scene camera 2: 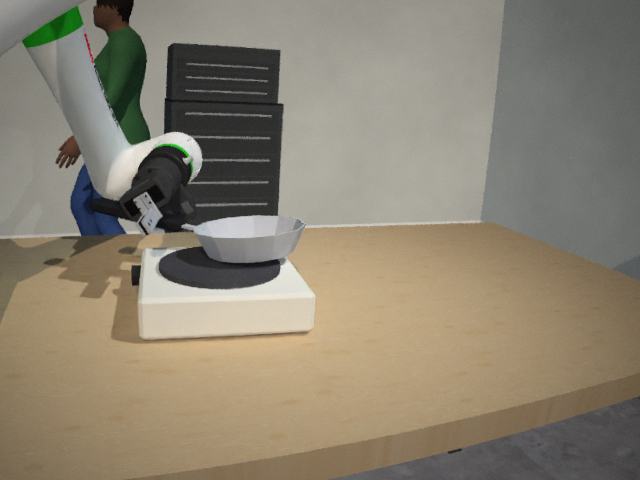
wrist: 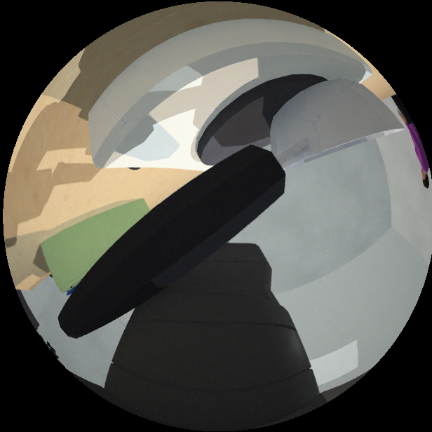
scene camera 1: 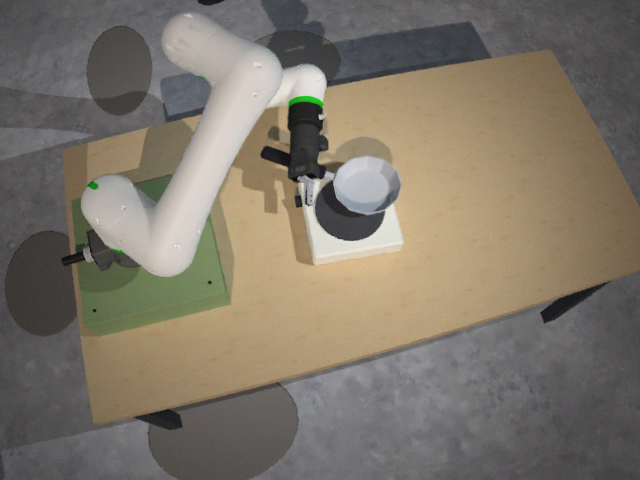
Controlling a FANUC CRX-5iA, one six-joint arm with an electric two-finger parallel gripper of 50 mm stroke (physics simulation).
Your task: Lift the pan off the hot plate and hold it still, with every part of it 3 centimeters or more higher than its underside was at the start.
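Frame: origin at the arm's base, x ahead, y left, z up, level; millimetres.
Seen in the pictures: gripper, fingertip midpoint: (scene camera 2: 143,228) (scene camera 1: 308,204).
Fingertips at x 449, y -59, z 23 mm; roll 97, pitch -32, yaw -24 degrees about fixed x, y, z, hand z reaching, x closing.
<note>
Offsets run from my fingertips to a thing's middle. Level surfaces: height alone.
The light grey pan @[dx +87, dy +73, dz -15 mm] (scene camera 1: 367,186) (scene camera 2: 250,237) (wrist: 330,110) is upright at the back right of the dark disc of the white hot plate @[dx +104, dy -15, dz -91 mm] (scene camera 1: 356,253) (scene camera 2: 227,317) (wrist: 200,35). Its underside overlaps the disc in view; any small gap cannot be made out. Its black handle @[dx +6, dy +136, dz -9 mm] (scene camera 1: 275,155) (scene camera 2: 108,208) (wrist: 175,240) slants up to the left, passing behind the gripper in scene camera 2. My gripper (scene camera 1: 309,192) (scene camera 2: 148,221) is shut and empty, its fingers close together on the near side of the handle. In the wrist view the handle covers the fingers.
The green base block (scene camera 1: 155,299) (wrist: 90,245) stands at the left of the wooden table @[dz -128 mm] (scene camera 1: 465,206) (scene camera 2: 413,330). A black knob @[dx -5, dy +62, dz -93 mm] (scene camera 1: 298,200) (scene camera 2: 135,275) sticks out from the hot plate's left side. A dark cabinet (scene camera 2: 224,118) and a person (scene camera 2: 126,77) are behind the table.
</note>
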